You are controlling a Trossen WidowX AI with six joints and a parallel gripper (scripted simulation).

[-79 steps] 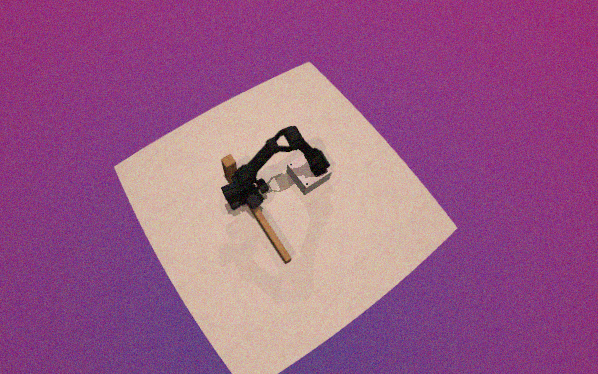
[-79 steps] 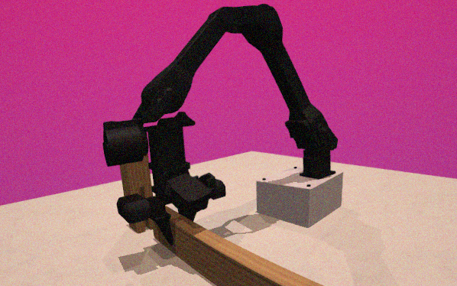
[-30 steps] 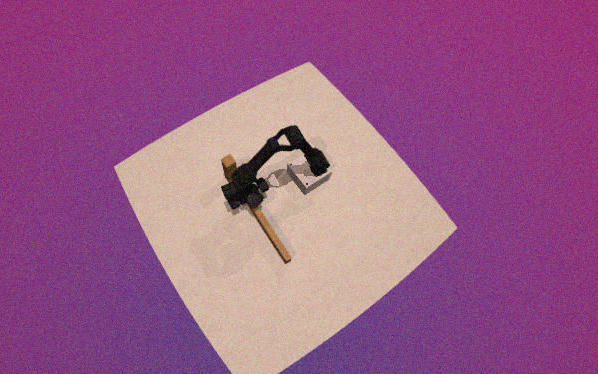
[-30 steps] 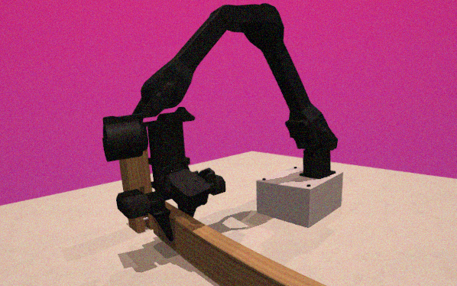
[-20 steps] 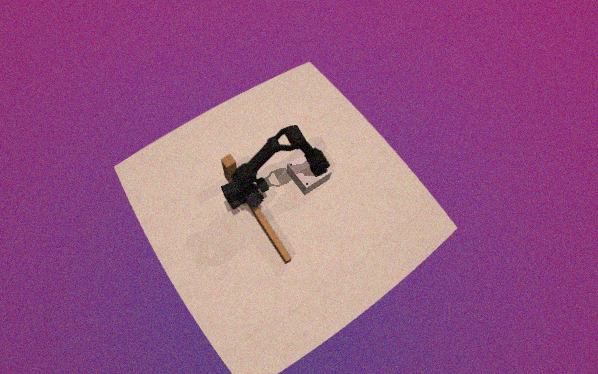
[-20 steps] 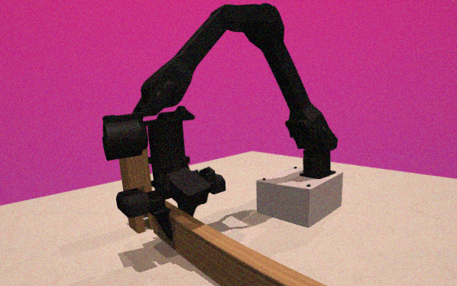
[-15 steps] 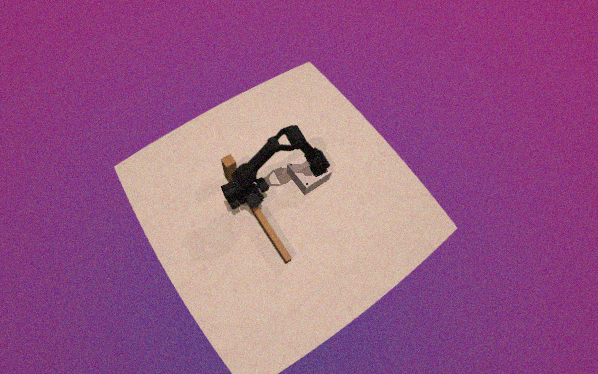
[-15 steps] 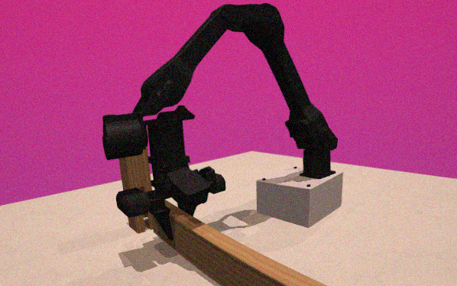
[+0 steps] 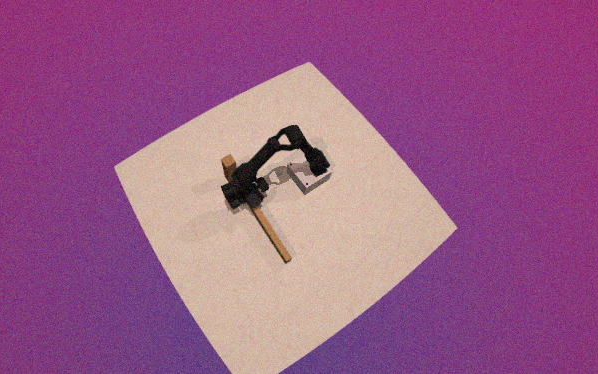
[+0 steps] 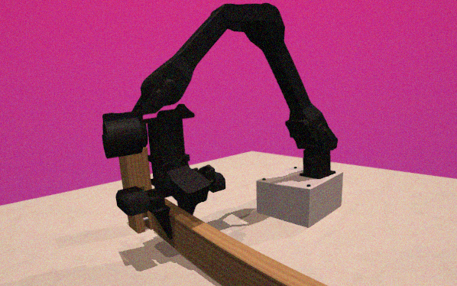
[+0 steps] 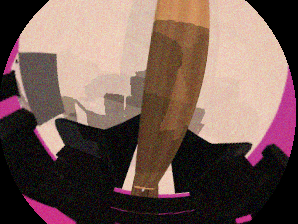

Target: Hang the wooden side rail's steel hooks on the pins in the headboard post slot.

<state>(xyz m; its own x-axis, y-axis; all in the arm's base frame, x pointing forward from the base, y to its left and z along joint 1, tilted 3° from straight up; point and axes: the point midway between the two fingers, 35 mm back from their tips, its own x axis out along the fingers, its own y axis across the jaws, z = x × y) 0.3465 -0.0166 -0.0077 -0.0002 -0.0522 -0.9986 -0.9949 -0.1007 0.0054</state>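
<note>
Right now my gripper tip is 2 cm short of the wooden headboard post, 15 cm to the left of it and 5 cm below it.
</note>
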